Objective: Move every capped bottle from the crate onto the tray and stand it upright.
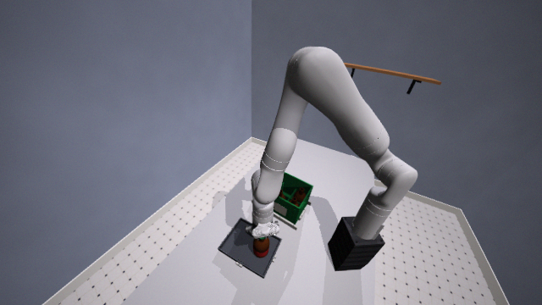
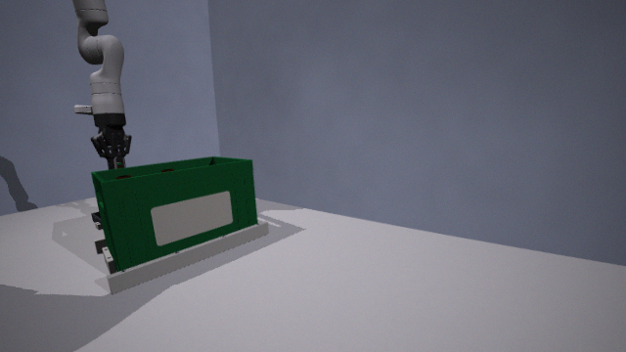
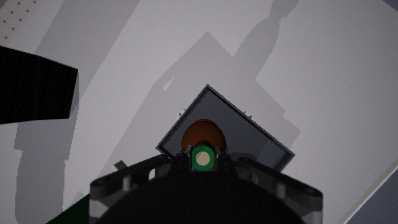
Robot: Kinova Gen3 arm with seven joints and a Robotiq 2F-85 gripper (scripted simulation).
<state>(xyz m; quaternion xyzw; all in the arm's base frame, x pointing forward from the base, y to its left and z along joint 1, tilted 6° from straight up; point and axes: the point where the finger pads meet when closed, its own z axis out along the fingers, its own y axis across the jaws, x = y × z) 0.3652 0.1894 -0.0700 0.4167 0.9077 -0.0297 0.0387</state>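
Now: hand 70 mm above the brown bottle. Also, from my hand: green crate (300 mm to the right, 80 mm below, 40 mm ahead); dark tray (150 mm below, 60 mm ahead).
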